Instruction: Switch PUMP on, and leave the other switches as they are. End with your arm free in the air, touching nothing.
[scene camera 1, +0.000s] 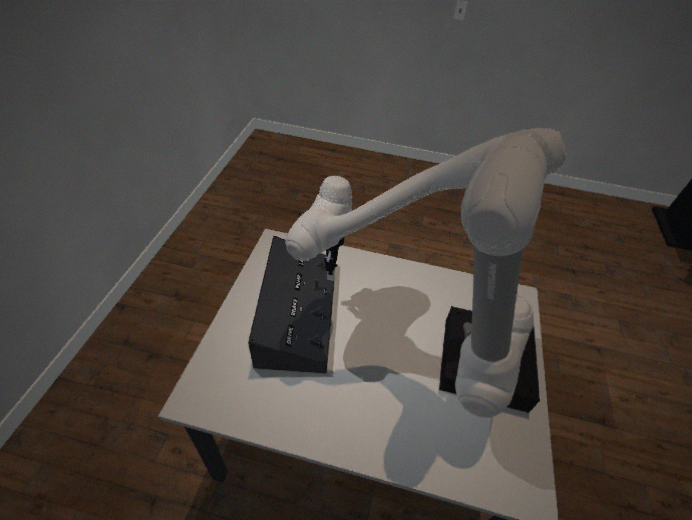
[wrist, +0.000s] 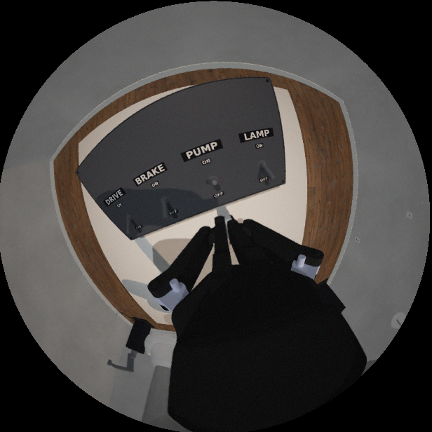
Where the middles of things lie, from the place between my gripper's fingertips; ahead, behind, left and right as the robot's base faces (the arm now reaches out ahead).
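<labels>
Dark sloped switch panel (scene camera 1: 283, 322): from my hand, 110 mm ahead, 80 mm to the left, 80 mm below.
</labels>
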